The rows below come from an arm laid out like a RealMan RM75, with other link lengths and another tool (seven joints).
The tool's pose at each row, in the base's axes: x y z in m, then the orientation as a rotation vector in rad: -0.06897 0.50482 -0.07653 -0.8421 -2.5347 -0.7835; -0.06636 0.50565 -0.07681 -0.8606 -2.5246 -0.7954; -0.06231 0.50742 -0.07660 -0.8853 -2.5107 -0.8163; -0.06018 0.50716 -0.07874 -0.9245 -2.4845 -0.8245; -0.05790 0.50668 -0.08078 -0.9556 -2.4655 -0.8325; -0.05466 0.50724 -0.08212 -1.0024 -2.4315 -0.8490; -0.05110 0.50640 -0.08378 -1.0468 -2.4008 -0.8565; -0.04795 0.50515 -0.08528 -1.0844 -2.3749 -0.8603
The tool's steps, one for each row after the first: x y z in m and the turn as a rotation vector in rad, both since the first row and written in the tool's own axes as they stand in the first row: -0.00176 0.00210 0.00032 -0.0118 0.0003 0.0124; -0.00396 0.00592 0.00059 -0.0312 0.0006 0.0280; -0.00673 0.00626 0.00178 -0.0444 0.0046 0.0595; -0.00965 0.00658 0.00274 -0.0561 0.0058 0.0834; -0.01252 0.00848 0.00363 -0.0772 0.0111 0.1206; -0.01639 0.00952 0.00387 -0.0917 0.0143 0.1569; -0.02005 0.01009 0.00381 -0.1025 0.0163 0.1880
